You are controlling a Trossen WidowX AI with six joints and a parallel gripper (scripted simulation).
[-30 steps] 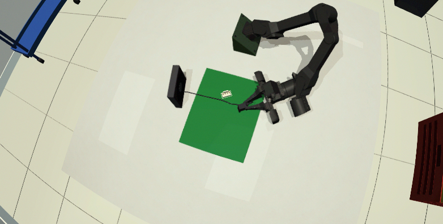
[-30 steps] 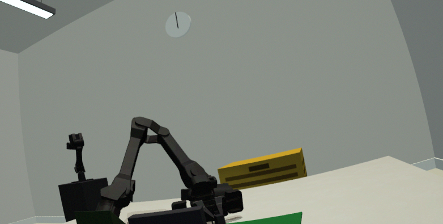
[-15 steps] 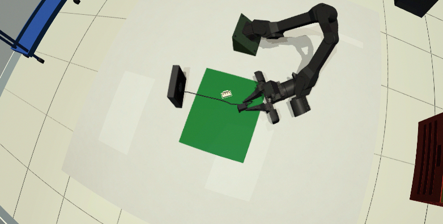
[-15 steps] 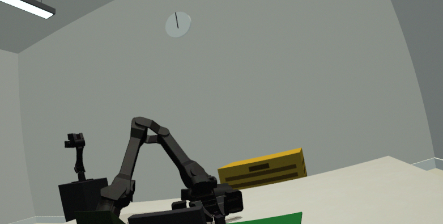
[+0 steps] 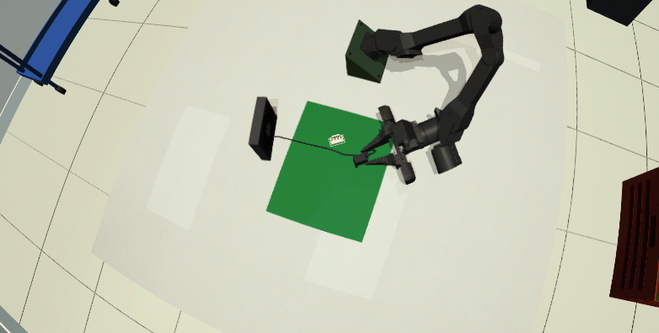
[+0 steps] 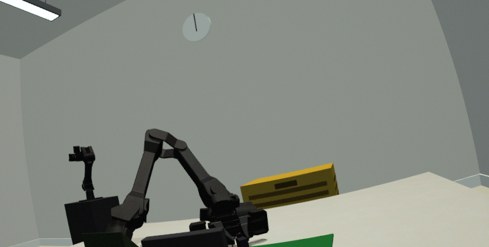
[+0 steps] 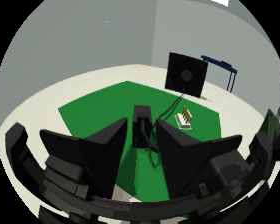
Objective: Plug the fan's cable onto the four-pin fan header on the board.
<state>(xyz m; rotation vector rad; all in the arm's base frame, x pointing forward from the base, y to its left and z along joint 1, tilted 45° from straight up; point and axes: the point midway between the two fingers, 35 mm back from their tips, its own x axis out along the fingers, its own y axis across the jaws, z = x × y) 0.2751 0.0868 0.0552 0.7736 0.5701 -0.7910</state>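
My gripper tip is now 10 mm to the left of the black plug and 10 mm above it. Round my gripper tip: black fan: 10 mm ahead, 230 mm to the right, 20 mm above; green board: 40 mm ahead, 60 mm to the right, 50 mm below; four-pin fan header: 30 mm behind, 80 mm to the right, 40 mm below.
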